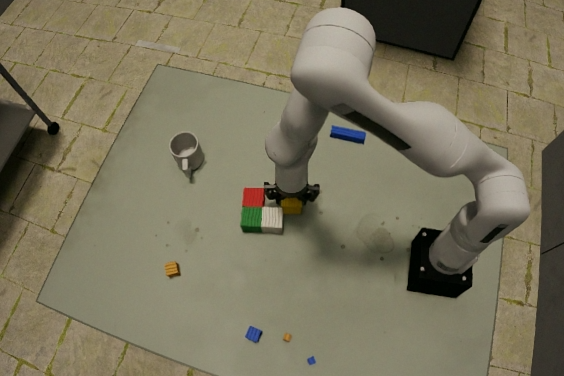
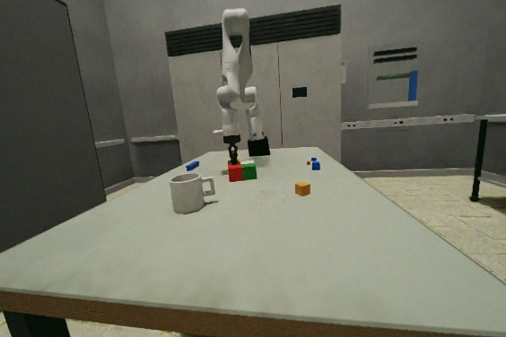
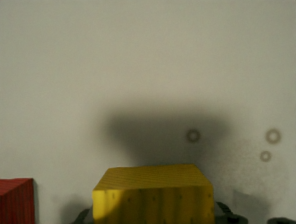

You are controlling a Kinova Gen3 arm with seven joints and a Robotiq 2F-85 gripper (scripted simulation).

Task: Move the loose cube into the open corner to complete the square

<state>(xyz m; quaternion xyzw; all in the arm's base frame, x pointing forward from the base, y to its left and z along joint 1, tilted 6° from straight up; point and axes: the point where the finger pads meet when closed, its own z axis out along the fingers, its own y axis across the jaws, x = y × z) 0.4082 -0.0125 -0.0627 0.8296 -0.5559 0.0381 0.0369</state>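
Right now my hand is right at the yellow cube. From my hand the other things lie so: green cube 70 mm ahead, 90 mm to the left; then white cube 20 mm ahead, 70 mm to the left; then red cube 90 mm ahead, 40 mm to the left.
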